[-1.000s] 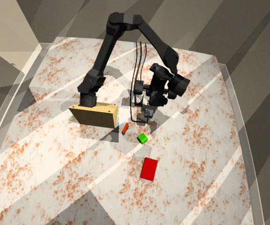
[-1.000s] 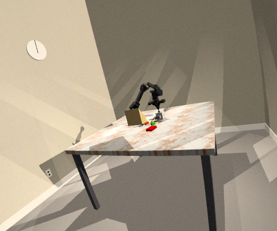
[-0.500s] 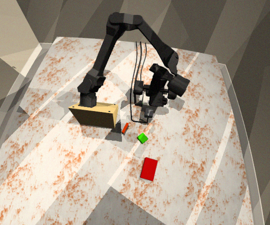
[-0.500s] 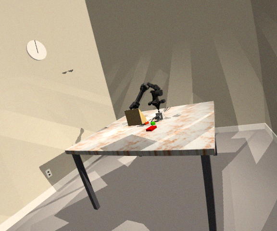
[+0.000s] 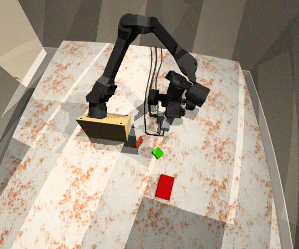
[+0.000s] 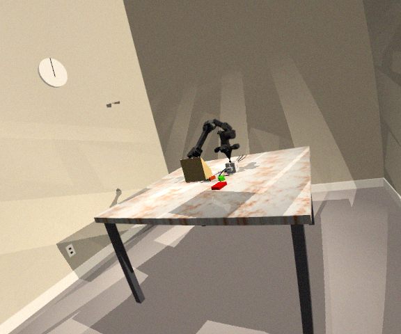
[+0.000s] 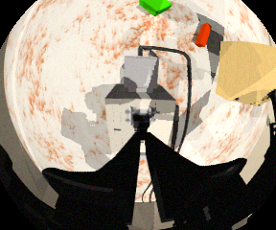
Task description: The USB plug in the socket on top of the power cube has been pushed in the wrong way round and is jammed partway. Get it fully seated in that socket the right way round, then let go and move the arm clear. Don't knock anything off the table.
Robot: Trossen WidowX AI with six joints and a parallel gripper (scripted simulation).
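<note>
Now: gripper tip 20 mm above the dark usb plug. Round my gripper tip: flat red block (320 mm to the right, 100 mm below, 30 mm ahead); orange stick (140 mm to the right, 110 mm behind, 100 mm below); green cube (180 mm to the right, 90 mm below, 10 mm behind).
</note>
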